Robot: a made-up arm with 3 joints. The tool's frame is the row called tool. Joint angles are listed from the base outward. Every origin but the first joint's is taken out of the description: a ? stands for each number. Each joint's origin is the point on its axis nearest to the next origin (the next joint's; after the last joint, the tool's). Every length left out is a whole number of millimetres.
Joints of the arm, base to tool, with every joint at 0 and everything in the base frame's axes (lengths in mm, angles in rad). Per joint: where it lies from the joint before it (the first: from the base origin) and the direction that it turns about. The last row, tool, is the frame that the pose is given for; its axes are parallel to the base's.
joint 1: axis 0 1 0 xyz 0 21 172
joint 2: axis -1 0 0 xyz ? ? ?
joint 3: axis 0 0 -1 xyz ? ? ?
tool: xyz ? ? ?
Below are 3 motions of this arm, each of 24 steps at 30 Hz.
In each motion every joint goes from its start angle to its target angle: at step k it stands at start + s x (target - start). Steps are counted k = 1, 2, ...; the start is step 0. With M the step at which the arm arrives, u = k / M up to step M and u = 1 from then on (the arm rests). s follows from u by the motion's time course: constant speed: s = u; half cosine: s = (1 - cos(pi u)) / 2; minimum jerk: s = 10 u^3 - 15 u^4 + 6 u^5.
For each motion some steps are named. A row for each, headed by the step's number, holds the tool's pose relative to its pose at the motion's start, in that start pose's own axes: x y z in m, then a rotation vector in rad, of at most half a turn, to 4 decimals.
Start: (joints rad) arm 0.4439 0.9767 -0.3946
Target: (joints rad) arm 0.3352 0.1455 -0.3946
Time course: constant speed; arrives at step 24
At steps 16, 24:
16: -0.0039 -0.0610 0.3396 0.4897 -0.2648 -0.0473
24: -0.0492 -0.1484 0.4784 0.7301 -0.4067 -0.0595

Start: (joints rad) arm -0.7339 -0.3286 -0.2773
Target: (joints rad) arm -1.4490 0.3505 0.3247
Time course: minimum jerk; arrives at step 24
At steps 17, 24:
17: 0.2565 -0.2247 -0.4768 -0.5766 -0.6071 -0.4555
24: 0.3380 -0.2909 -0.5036 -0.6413 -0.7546 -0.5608

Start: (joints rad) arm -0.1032 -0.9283 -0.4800
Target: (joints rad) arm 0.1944 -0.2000 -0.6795
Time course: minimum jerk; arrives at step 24
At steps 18, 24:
18: -0.0217 -0.0775 -0.2899 -0.4255 0.5379 0.0180
24: -0.0394 -0.0921 -0.3105 -0.4633 0.6104 0.0270

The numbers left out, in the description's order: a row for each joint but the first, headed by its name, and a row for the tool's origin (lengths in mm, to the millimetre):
joint 2: -285 0 45
joint 3: 0 356 -31
tool: -28 352 0

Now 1 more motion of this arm.
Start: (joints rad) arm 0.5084 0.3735 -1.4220
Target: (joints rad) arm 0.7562 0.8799 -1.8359
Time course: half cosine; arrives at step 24
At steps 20, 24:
20: -0.2269 -0.0306 0.0278 0.2142 0.4663 0.5114
24: -0.2428 -0.0366 0.0345 0.2346 0.4971 0.5504

